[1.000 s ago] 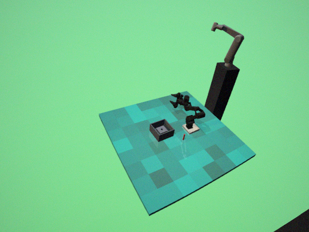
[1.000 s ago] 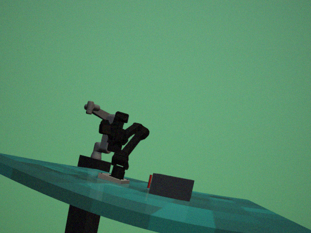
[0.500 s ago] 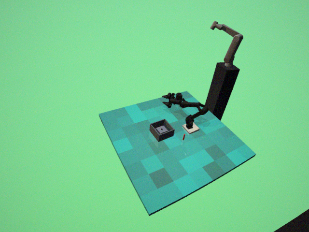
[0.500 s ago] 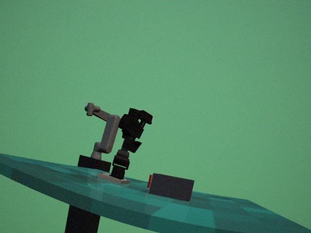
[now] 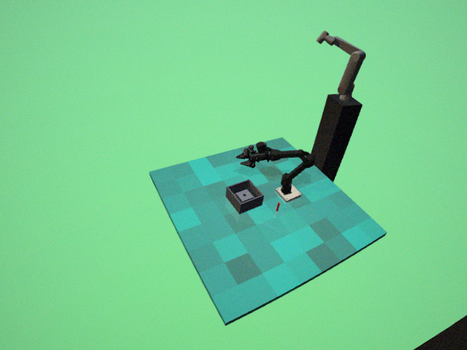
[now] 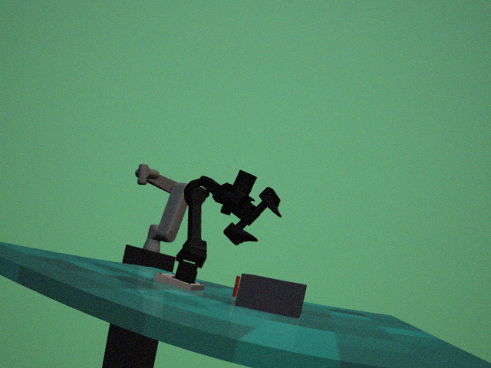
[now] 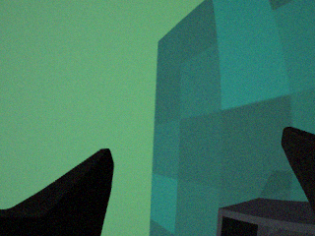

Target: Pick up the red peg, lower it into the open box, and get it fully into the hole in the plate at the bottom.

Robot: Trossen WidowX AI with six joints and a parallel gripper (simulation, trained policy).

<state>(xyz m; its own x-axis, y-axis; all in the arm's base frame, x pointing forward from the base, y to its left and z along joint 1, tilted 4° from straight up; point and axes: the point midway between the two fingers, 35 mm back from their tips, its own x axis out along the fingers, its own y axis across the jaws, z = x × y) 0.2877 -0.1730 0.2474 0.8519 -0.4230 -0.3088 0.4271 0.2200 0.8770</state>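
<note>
Right now my gripper tip is 19 cm past the red peg, 33 cm to the right of it and 19 cm above it. Also, from my gripper tip: dark grey box 17 cm to the left, 21 cm below; then grey plate 17 cm to the left, 19 cm below.
</note>
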